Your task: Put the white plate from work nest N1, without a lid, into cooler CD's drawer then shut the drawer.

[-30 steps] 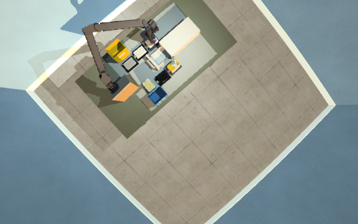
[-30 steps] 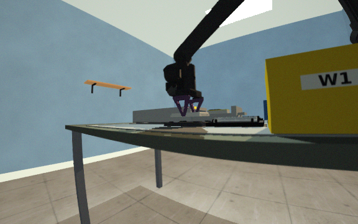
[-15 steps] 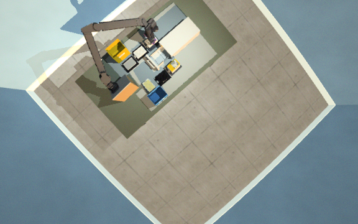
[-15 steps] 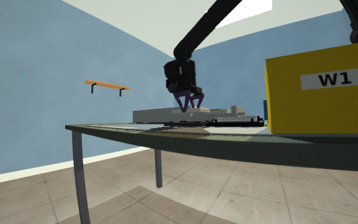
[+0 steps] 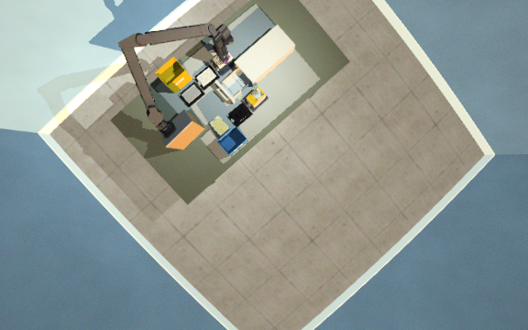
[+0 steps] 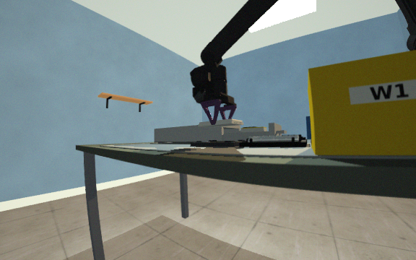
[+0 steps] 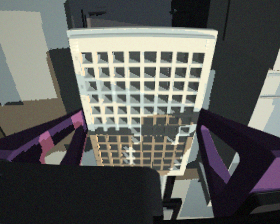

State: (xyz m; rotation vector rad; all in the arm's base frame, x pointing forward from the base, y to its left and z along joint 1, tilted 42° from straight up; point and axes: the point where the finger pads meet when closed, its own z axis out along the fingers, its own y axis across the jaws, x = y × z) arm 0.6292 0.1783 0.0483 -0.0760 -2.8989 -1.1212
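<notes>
My gripper is now 180 mm to the left of the cooler drawer, 50 mm above it and 30 mm past it. Also, from my hand: white plate (right at my hand); then cooler CD (180 mm to the right, 110 mm ahead, 40 mm below); then yellow tip box (380 mm to the right, 20 mm below, 20 mm behind).
</notes>
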